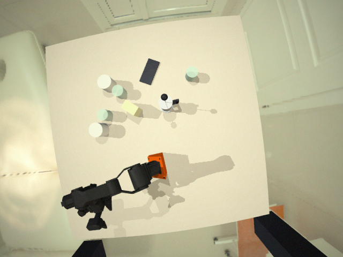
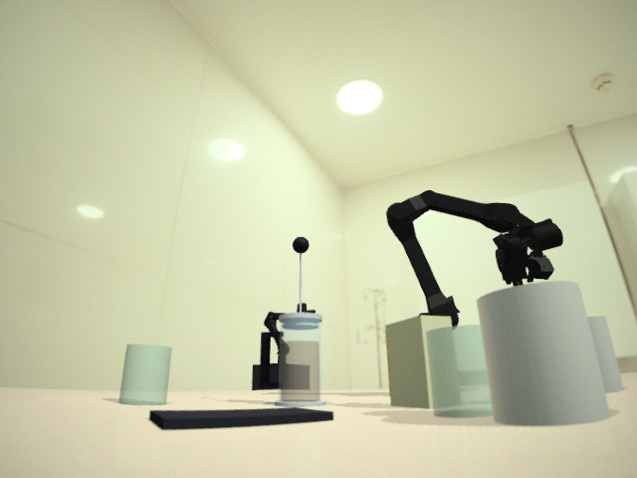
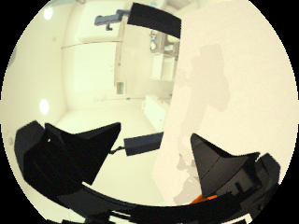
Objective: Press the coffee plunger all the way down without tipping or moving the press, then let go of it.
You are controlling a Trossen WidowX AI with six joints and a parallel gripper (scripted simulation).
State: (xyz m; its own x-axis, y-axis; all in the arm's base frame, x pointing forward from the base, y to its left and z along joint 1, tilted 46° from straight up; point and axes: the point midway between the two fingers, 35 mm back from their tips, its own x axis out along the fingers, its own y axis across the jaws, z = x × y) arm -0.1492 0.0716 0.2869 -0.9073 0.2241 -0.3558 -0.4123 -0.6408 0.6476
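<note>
Right now my gripper tip is 510 mm short of the coffee press, 370 mm to the left of it and 90 mm above it. The rest, counted from my gripper tip: pale yellow block 520 mm ahead, 170 mm below, 160 mm to the right; then dark flat slab 730 mm ahead, 290 mm to the right, 220 mm below.
</note>
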